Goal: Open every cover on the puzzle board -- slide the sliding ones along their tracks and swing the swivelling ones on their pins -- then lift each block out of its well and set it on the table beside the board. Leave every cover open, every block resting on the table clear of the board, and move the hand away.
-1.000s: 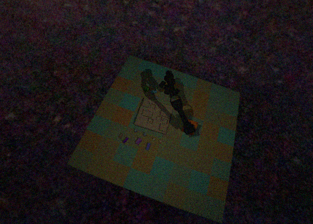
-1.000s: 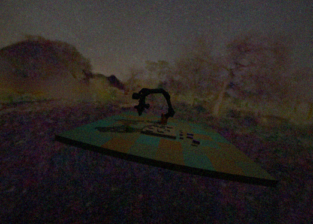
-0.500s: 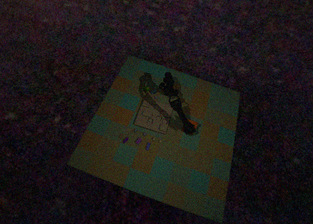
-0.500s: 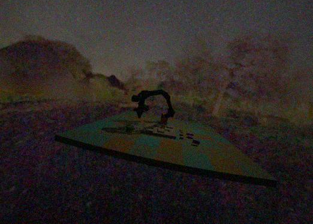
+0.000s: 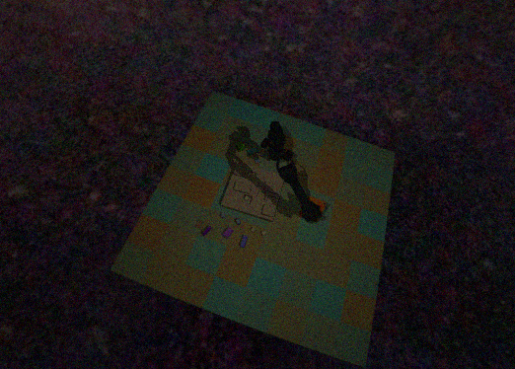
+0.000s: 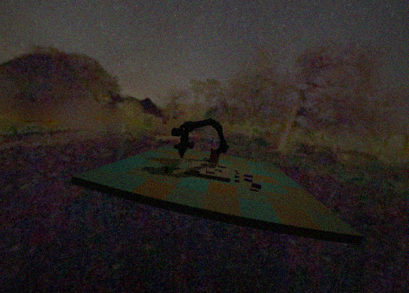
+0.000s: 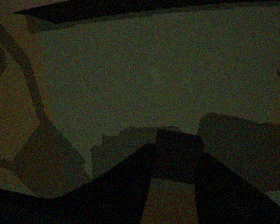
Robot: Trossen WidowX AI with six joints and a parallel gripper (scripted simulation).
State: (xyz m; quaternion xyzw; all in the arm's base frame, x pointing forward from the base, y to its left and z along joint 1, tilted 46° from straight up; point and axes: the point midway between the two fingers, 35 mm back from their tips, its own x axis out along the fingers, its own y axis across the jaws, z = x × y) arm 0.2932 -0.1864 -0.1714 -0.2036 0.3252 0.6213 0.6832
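My gripper tip is now 14 cm short of the cyan block, 5 cm above it and 2 cm to the left of it. From my gripper tip the other things lie so: green block (22 cm ahead, 4 cm below, 1 cm to the right).
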